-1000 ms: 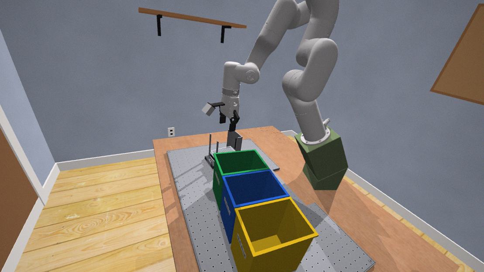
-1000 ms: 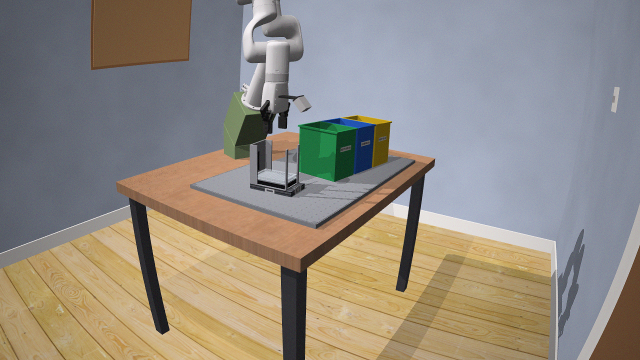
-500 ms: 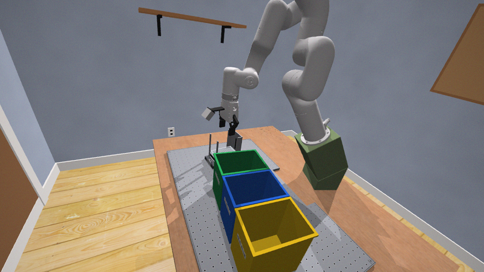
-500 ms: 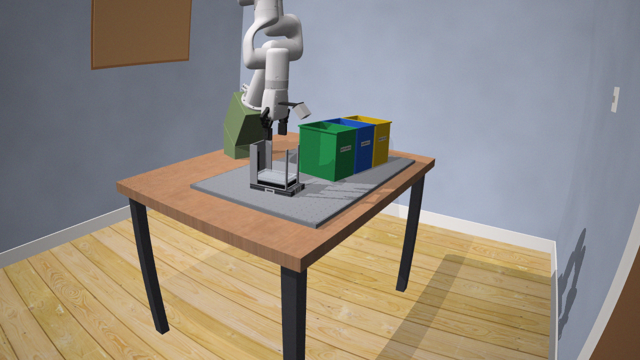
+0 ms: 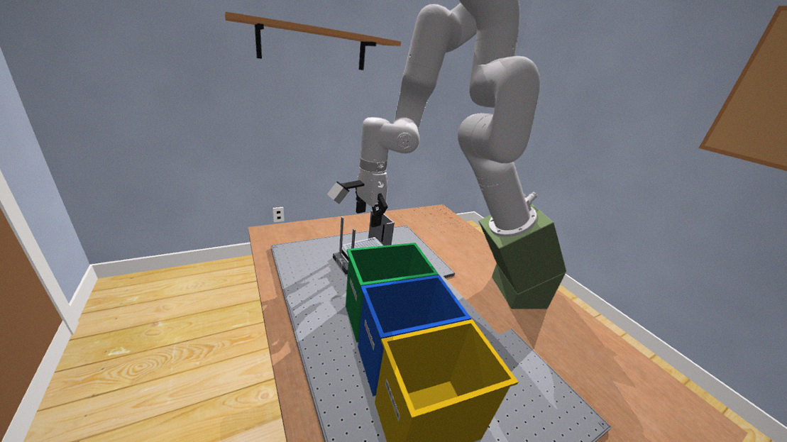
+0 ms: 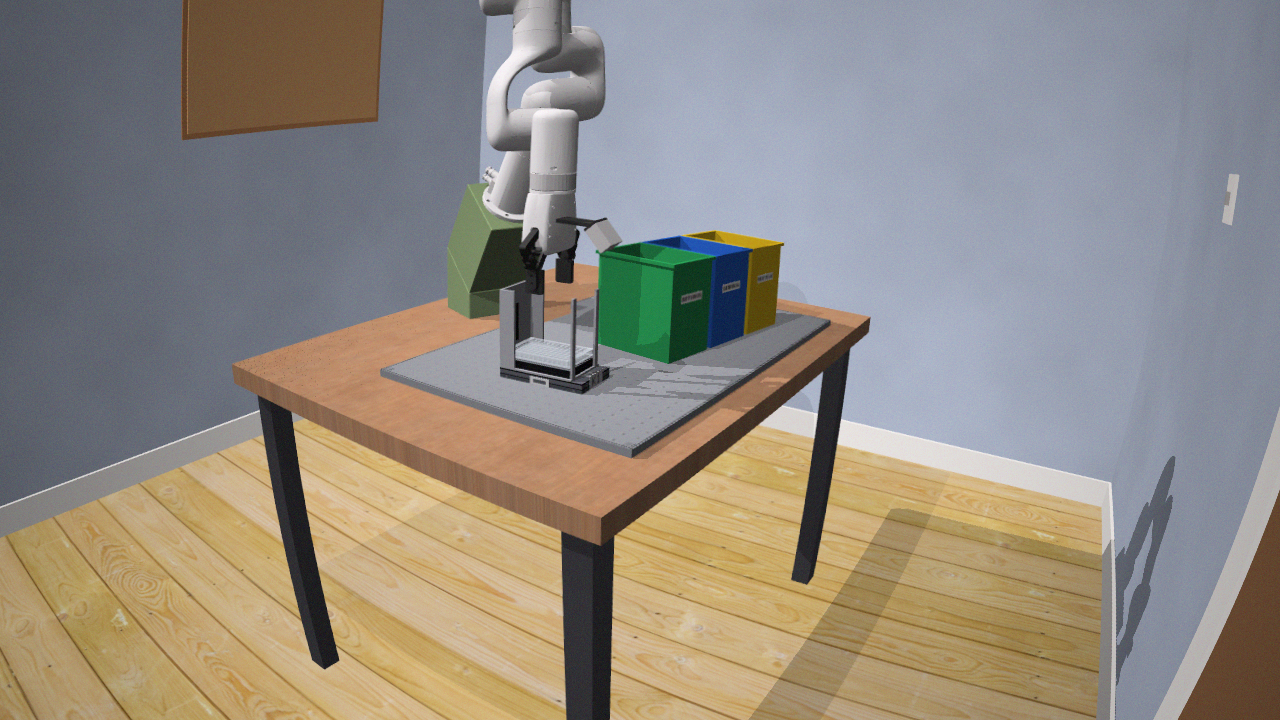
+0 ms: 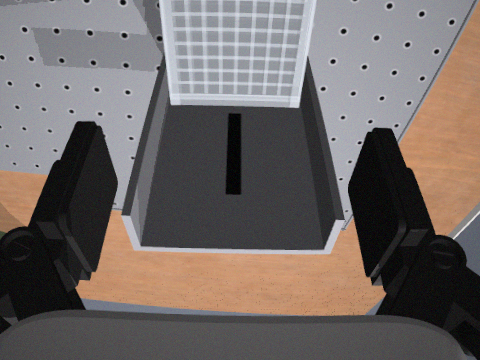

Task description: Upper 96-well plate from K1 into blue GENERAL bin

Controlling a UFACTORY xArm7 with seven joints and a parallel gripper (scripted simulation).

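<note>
Now: the clear 96-well plate 120 mm below my hand. Also, from my hand: back wall (70 mm behind, 80 mm below); green bin (90 mm ahead, 240 mm to the left, 70 mm below); dark plate (130 mm below).
</note>
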